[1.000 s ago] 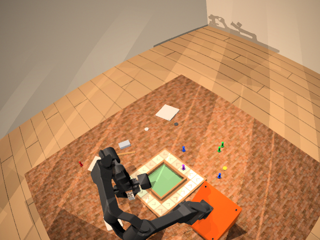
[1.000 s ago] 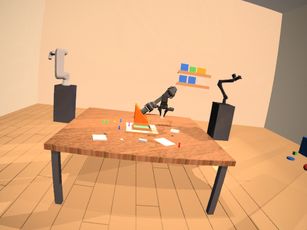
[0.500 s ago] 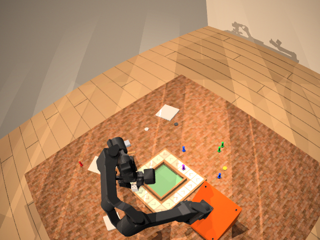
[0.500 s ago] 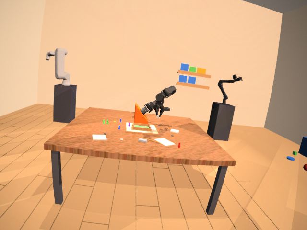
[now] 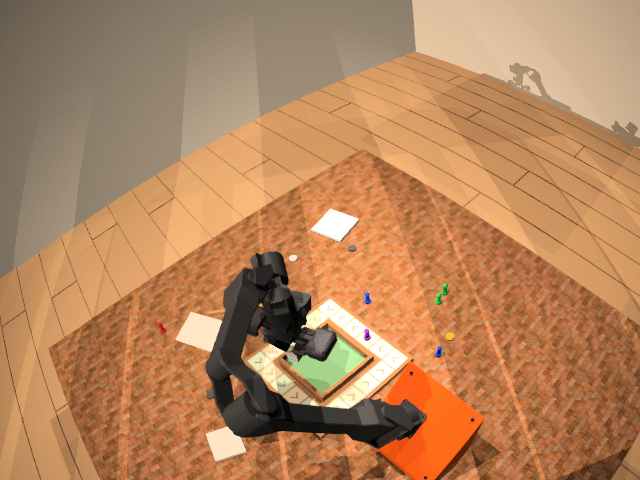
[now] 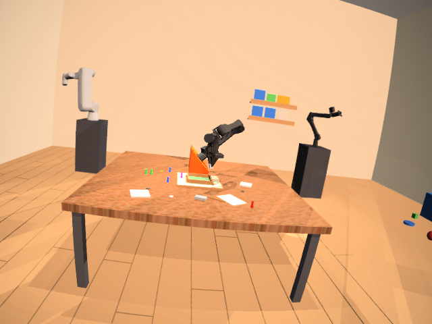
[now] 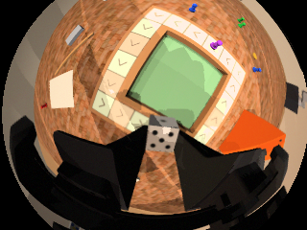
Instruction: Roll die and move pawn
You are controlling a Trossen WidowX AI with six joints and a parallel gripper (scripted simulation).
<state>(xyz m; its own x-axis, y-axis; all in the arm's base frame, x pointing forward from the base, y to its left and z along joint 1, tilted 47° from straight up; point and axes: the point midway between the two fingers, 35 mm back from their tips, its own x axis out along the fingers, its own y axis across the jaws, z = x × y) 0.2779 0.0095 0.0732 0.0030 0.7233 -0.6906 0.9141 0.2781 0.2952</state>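
The purple pawn lies 2 cm behind my gripper tip, 18 cm to the right of it and 8 cm below it. From my gripper tip the other things lie so: white die right at my gripper tip; then green dice tray 1 cm behind, 6 cm to the right, 10 cm below; then stick 28 cm ahead, 11 cm below.
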